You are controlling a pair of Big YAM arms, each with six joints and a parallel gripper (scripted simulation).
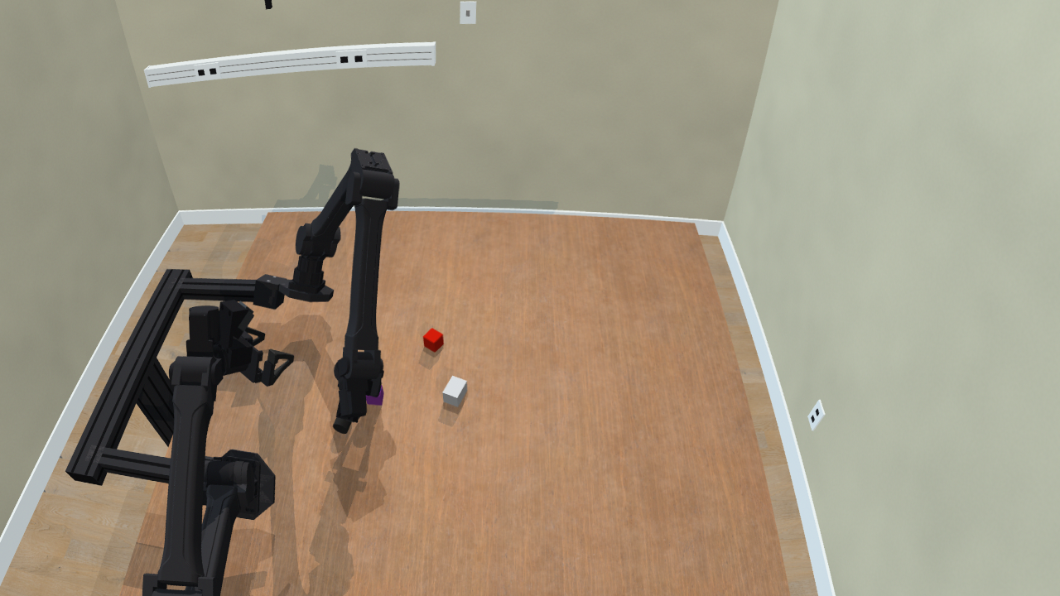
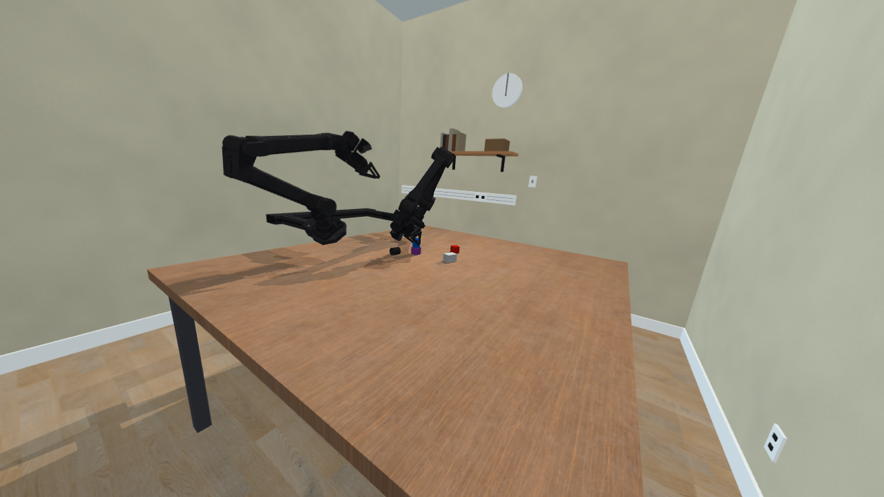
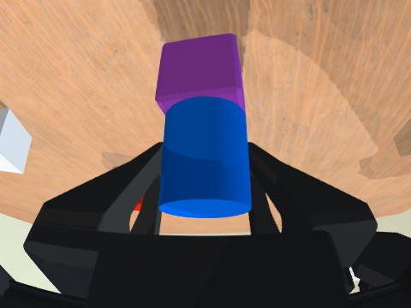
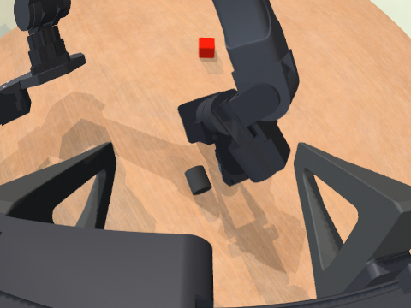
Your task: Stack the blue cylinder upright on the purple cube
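The blue cylinder is right at my left hand. Also, from my left hand: purple cube (40 mm below); then white cube (200 mm ahead, 30 mm to the left, 40 mm below); then black cylinder (70 mm behind, 90 mm to the right, 40 mm below).
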